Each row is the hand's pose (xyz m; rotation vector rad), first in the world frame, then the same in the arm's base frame.
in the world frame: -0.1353 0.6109 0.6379 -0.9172 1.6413 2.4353
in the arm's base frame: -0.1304 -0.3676 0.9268 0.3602 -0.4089 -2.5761
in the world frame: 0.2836 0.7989 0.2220 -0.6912 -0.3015 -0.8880
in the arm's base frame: -0.1879 0.1783 0.6396 -0.2443 0.3775 -0.1775
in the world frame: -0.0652 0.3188 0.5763 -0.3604 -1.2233 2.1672
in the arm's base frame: -0.0549 -0.4996 0.6605 0.9692 -1.6030 1.8721
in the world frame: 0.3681 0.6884 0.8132 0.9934 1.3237 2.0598
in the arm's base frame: 0.3104 -0.0600 0.8923 -1.3759 -0.9749 -2.0378
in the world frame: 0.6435 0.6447 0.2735 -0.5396 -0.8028 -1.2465
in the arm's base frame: 0.1270 0.2825 0.4253 -0.1589 0.0453 -0.6869
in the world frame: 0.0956 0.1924 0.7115 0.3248 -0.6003 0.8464
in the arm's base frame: 0.1786 -0.5333 0.5937 1.3395 -0.1327 0.9637
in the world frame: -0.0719 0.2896 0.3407 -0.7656 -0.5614 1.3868
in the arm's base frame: -0.2174 -0.4375 0.4989 0.3957 -0.6451 1.6934
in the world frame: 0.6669 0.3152 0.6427 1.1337 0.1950 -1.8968
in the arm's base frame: 0.4825 -0.0623 0.4148 0.6739 1.4087 -1.6732
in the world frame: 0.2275 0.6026 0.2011 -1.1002 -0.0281 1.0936
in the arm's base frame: -0.1919 0.0167 0.5132 -0.1114 -0.1442 1.7312
